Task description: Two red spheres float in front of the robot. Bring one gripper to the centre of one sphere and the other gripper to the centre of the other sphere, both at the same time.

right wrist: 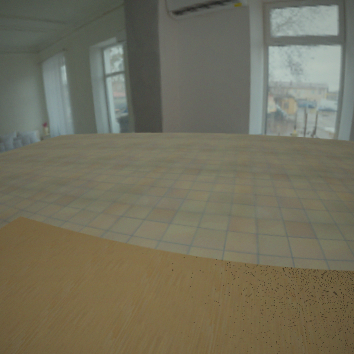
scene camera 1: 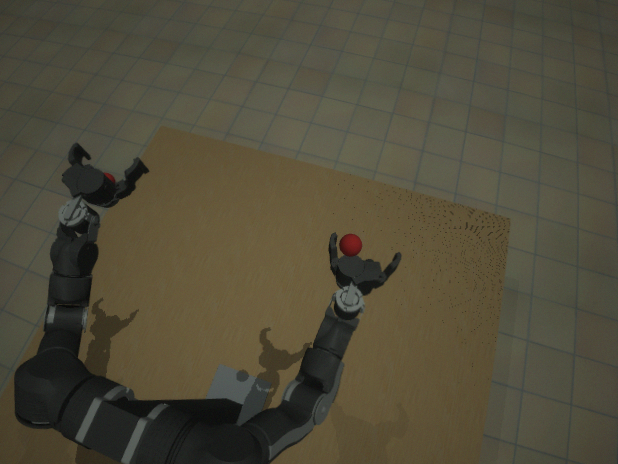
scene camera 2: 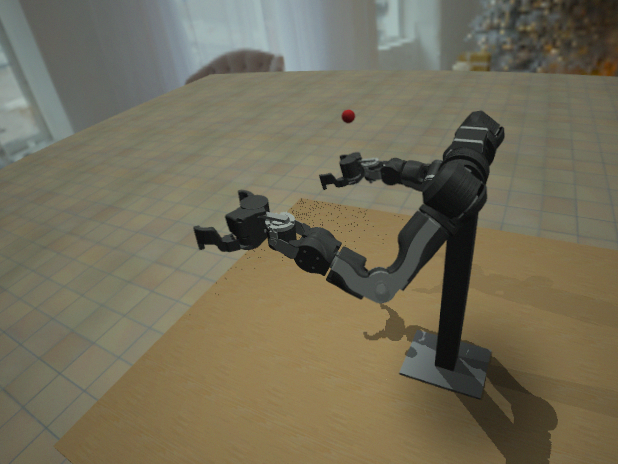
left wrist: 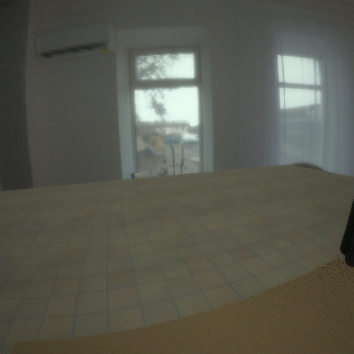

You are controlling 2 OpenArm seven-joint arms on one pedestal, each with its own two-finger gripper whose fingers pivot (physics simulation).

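My left gripper (scene camera 1: 109, 156) (scene camera 2: 223, 215) is open and empty. A red sphere (scene camera 1: 109, 178) shows partly behind its body in scene camera 1, close to the palm and overlapped by it. This sphere does not show in scene camera 2. My right gripper (scene camera 1: 366, 245) is open and empty. The other red sphere (scene camera 1: 350, 245) (scene camera 2: 348, 116) appears between its fingers in scene camera 1, nearer the left finger in the picture. In scene camera 2 it floats clearly above this gripper, apart from it. No sphere shows in either wrist view.
A brown board (scene camera 1: 225, 240) (scene camera 2: 280, 380) lies on the tiled floor below both arms. The grey base plate (scene camera 1: 223, 384) (scene camera 2: 422, 369) carries the black pedestal (scene camera 2: 456, 300). A dark part (left wrist: 349, 240) stands at the right edge of the left wrist view.
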